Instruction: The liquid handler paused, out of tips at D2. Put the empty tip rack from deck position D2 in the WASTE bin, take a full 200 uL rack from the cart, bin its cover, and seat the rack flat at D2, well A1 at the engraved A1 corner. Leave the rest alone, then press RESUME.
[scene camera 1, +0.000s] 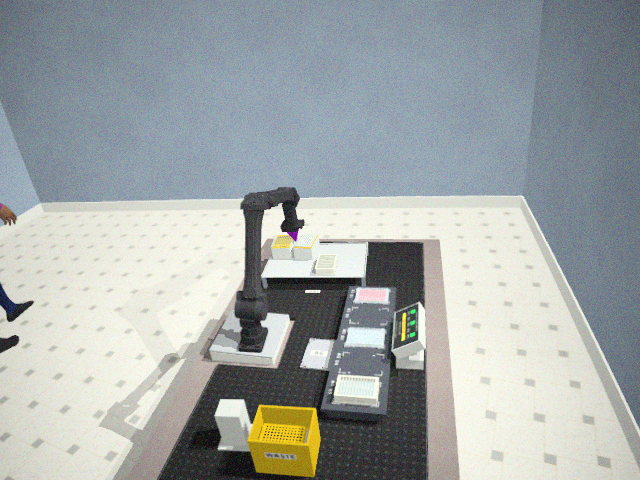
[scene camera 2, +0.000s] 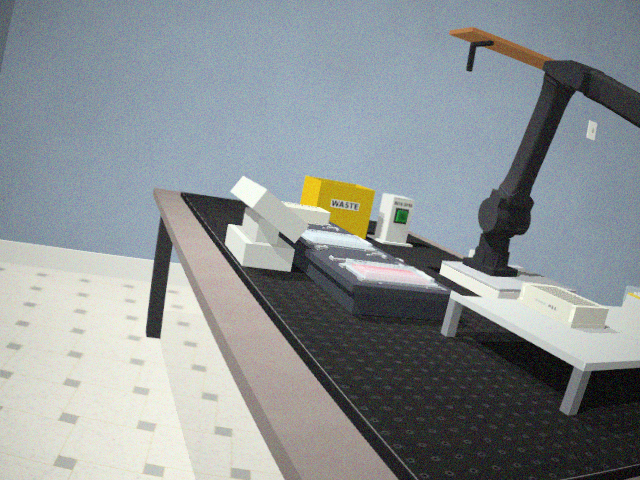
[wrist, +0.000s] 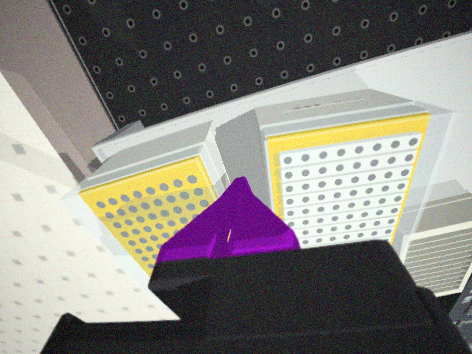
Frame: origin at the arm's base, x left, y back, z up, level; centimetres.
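Seen in the pictures: gripper, between the fingertips: (scene camera 1: 296, 241) (wrist: 242, 184); arm's base, origin of its link: (scene camera 1: 253, 340) (scene camera 2: 489, 270).
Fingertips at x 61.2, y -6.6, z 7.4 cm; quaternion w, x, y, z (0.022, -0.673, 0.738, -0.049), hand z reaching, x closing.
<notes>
Pixels of each thing's top centre, then the offset from my fingertips to it. "*": a spot on its surface instead.
- white cart, centre of its top: (wrist: 374, 215) (scene camera 2: 611, 325) (scene camera 1: 316, 258) dx -9.9, dy -10.7, dz -3.8 cm
- left rack, centre of its top: (wrist: 175, 259) (scene camera 1: 282, 239) dx -2.7, dy +5.6, dz +2.6 cm
- right rack, centre of its top: (wrist: 346, 230) (scene camera 1: 306, 239) dx -3.4, dy -5.5, dz +2.6 cm
- perforated rack, centre of its top: (scene camera 1: 282, 437) dx -106.5, dy -13.4, dz -1.2 cm
- yellow WASTE bin, centre of its top: (scene camera 2: 340, 183) (scene camera 1: 282, 424) dx -105.7, dy -14.0, dz +3.1 cm
- green button, a spot on its surface: (scene camera 2: 401, 215) * dx -96.8, dy +1.9, dz -2.1 cm
- pink plate, centre of its top: (scene camera 2: 391, 269) (scene camera 1: 371, 293) dx -37.2, dy -35.9, dz -4.2 cm
- pale blue plate, centre of its top: (scene camera 2: 336, 236) (scene camera 1: 365, 335) dx -61.9, dy -34.1, dz -4.2 cm
- tilted screen, a spot on its surface: (scene camera 1: 409, 328) * dx -65.4, dy -48.9, dz +1.8 cm
My gripper (scene camera 1: 294, 237) (wrist: 242, 184), with purple fingers, is shut and empty. In the wrist view its tips appear over the gap between two racks on the white cart (scene camera 1: 354, 258) (scene camera 2: 547, 333). The left rack (scene camera 1: 282, 242) (wrist: 150, 202) has a yellow top with grey holes; the right rack (scene camera 1: 306, 241) (wrist: 345, 185) has white strips within a yellow border. Both appear to have clear covers. A perforated rack (scene camera 1: 281, 434) lies in the yellow WASTE bin (scene camera 1: 306, 457) (scene camera 2: 336, 191). The dark deck (scene camera 1: 361, 361) (scene camera 2: 398, 302) has two open positions; their labels are unreadable. The green button (scene camera 2: 401, 215) is on a white post.
A cream rack (scene camera 1: 326, 264) (scene camera 2: 563, 304) (wrist: 440, 255) stands on the cart's near side. The deck holds a pink plate (scene camera 1: 372, 295) (scene camera 2: 390, 272), a pale blue plate (scene camera 1: 365, 337) and a cream rack (scene camera 1: 356, 389). A tilted screen (scene camera 1: 409, 328) stands beside the deck.
</notes>
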